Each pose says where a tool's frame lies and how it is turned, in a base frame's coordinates. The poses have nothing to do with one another.
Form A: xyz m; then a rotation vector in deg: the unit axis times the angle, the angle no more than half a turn.
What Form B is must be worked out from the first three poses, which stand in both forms.
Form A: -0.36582, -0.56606, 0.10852, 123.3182, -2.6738, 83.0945
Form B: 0.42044, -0.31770, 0.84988, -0.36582; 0.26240, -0.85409, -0.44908, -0.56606; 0.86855, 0.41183, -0.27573, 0.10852; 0, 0, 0, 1
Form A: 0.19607, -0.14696, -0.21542, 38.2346, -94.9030, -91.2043
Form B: -0.59734, 0.11871, -0.79316, 0.19607; -0.78781, 0.09828, 0.60802, -0.14696; 0.15013, 0.98805, 0.03481, -0.21542; 0, 0, 0, 1
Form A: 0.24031, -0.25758, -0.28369, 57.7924, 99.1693, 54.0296
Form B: -0.26785, 0.22899, 0.93585, 0.24031; 0.91050, 0.37778, 0.16816, -0.25758; -0.31504, 0.89713, -0.30968, -0.28369; 0, 0, 0, 1
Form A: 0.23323, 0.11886, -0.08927, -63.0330, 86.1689, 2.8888
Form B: 0.15995, -0.63971, 0.75179, 0.23323; -0.58792, 0.55005, 0.59312, 0.11886; -0.79295, -0.53686, -0.28812, -0.08927; 0, 0, 0, 1
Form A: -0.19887, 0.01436, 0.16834, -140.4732, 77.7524, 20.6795
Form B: 0.51823, -0.85263, -0.06684, -0.19887; -0.77318, -0.50047, 0.38952, 0.01436; -0.36557, -0.15018, -0.91859, 0.16834; 0, 0, 0, 1
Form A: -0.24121, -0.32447, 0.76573, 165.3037, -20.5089, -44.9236
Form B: 0.83682, -0.19295, -0.51234, -0.24121; -0.26072, -0.96335, -0.06304, -0.32447; -0.48140, 0.18634, -0.85646, 0.76573; 0, 0, 0, 1
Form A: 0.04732, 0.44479, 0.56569, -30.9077, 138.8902, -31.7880
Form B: -0.74492, -0.24641, 0.61998, 0.04732; -0.49154, 0.83104, -0.26031, 0.44479; -0.45108, -0.49866, -0.74018, 0.56569; 0, 0, 0, 1
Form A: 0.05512, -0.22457, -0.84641, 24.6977, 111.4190, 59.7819
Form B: -0.56726, -0.09171, 0.81841, 0.05512; 0.63121, 0.58987, 0.50361, -0.22457; -0.52894, 0.80227, -0.27672, -0.84641; 0, 0, 0, 1
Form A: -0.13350, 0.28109, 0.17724, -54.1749, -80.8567, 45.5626
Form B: 0.03029, 0.08870, -0.99560, -0.13350; 0.89757, 0.43589, 0.06614, 0.28109; 0.43984, -0.89562, -0.06641, 0.17724; 0, 0, 0, 1
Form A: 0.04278, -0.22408, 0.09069, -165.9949, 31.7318, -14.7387
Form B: 0.91562, -0.34746, 0.20227, 0.04278; -0.37870, -0.91430, 0.14369, -0.22408; 0.13501, -0.20817, -0.96873, 0.09069; 0, 0, 0, 1
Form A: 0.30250, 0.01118, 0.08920, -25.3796, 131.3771, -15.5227
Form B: -0.64297, -0.23112, 0.73019, 0.30250; -0.39493, 0.91691, -0.05754, 0.01118; -0.65622, -0.32536, -0.68082, 0.08920; 0, 0, 0, 1
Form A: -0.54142, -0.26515, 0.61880, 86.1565, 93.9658, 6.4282
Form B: 0.12303, 0.76047, 0.63761, -0.54142; 0.84022, 0.26209, -0.47471, -0.26515; -0.52811, 0.59414, -0.60671, 0.61880; 0, 0, 0, 1
